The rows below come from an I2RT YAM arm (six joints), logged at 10 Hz.
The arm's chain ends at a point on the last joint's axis. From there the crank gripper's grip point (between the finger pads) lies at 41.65 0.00 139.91 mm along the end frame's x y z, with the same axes.
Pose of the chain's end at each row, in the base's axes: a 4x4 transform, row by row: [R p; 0 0 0 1], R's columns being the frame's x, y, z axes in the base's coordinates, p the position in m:
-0.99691 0.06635 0.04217 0.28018; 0.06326 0.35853 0.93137 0.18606; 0.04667 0.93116 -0.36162 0.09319; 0 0 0 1
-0.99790 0.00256 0.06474 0.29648; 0.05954 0.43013 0.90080 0.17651; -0.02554 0.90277 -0.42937 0.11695; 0 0 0 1
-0.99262 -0.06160 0.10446 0.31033; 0.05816 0.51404 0.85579 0.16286; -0.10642 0.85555 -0.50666 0.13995; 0 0 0 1
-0.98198 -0.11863 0.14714 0.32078; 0.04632 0.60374 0.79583 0.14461; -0.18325 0.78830 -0.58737 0.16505; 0 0 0 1
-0.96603 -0.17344 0.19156 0.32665; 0.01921 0.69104 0.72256 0.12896; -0.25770 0.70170 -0.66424 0.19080; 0 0 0 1
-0.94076 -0.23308 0.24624 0.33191; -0.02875 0.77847 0.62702 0.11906; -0.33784 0.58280 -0.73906 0.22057; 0 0 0 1
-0.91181 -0.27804 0.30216 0.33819; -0.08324 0.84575 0.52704 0.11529; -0.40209 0.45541 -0.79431 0.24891; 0 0 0 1
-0.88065 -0.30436 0.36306 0.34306; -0.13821 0.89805 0.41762 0.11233; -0.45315 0.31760 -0.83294 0.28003; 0 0 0 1
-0.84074 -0.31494 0.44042 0.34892; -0.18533 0.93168 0.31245 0.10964; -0.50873 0.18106 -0.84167 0.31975; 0 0 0 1
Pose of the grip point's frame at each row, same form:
-0.99691 0.06635 0.04217 0.24456; 0.06326 0.35853 0.93137 0.31900; 0.04667 0.93116 -0.36162 0.04454; 0 0 0 1
-0.99790 0.00256 0.06474 0.26398; 0.05954 0.43013 0.90080 0.30502; -0.02554 0.90277 -0.42937 0.05581; 0 0 0 1
-0.99262 -0.06160 0.10446 0.28360; 0.05816 0.51404 0.85579 0.28502; -0.10642 0.85555 -0.50666 0.06463; 0 0 0 1
-0.98198 -0.11863 0.14714 0.30047; 0.04632 0.60374 0.79583 0.25788; -0.18325 0.78830 -0.58737 0.07524; 0 0 0 1
-0.96603 -0.17344 0.19156 0.31322; 0.01921 0.69104 0.72256 0.23085; -0.25770 0.70170 -0.66424 0.08713; 0 0 0 1
-0.94076 -0.23308 0.24624 0.32718; -0.02875 0.77847 0.62702 0.20559; -0.33784 0.58280 -0.73906 0.10310; 0 0 0 1
-0.91181 -0.27804 0.30216 0.34249; -0.08324 0.84575 0.52704 0.18556; -0.40209 0.45541 -0.79431 0.12103; 0 0 0 1
-0.88065 -0.30436 0.36306 0.35718; -0.13821 0.89805 0.41762 0.16500; -0.45315 0.31760 -0.83294 0.14462; 0 0 0 1
-0.84074 -0.31494 0.44042 0.37552; -0.18533 0.93168 0.31245 0.14564; -0.50873 0.18106 -0.84167 0.18080; 0 0 0 1

